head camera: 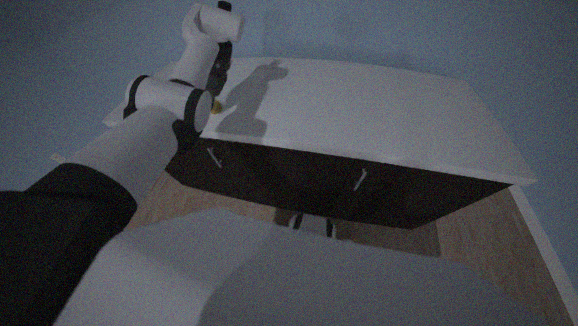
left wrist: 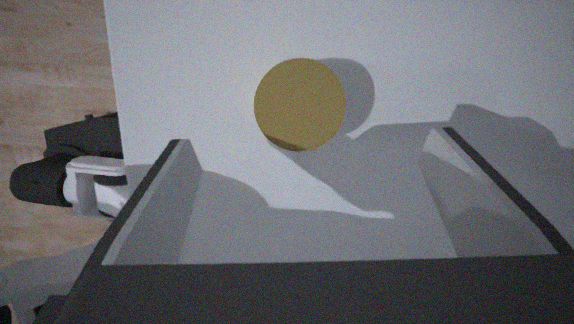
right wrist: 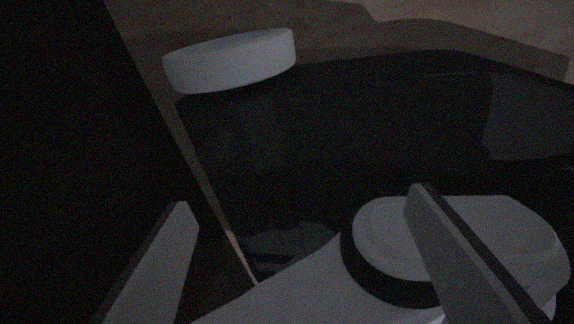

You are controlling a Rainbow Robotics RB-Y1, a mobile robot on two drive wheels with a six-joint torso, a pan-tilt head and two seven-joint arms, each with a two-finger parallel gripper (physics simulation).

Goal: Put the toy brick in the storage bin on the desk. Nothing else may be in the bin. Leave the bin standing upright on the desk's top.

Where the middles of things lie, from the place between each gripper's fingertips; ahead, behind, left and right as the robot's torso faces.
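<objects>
My right hand is 42 cm short of the yellowish toy brick (left wrist: 299,105), 68 cm to the right of it and 54 cm below it.
The yellowish toy brick is 1 cm to the left of my left hand and 4 cm below it.
</objects>
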